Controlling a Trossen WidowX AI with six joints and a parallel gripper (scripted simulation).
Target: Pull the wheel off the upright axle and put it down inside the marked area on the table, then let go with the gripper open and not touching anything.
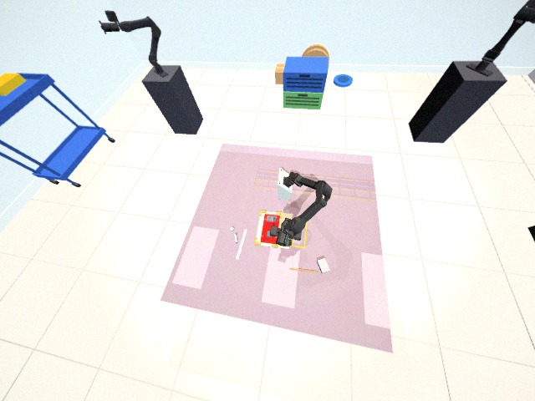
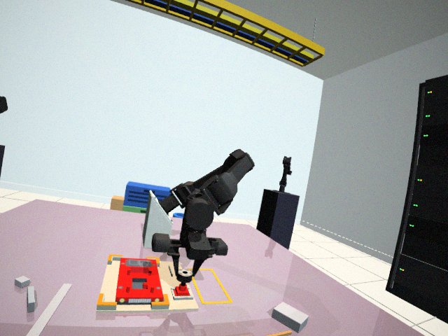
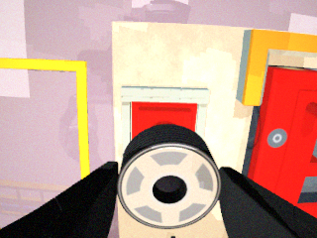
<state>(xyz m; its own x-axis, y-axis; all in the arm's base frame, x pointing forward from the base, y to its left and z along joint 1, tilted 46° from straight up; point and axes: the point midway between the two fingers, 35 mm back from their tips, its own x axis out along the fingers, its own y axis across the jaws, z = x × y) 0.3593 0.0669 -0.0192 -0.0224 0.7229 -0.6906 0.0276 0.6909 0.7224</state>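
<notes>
Right now my gripper tip is 20 mm above the upright axle. Also, from my gripper tip: thin orange stick (180 mm ahead, 130 mm to the left, 50 mm below); black wheel (right at my gripper tip); white strip (290 mm to the right, 70 mm ahead, 60 mm below).
</notes>
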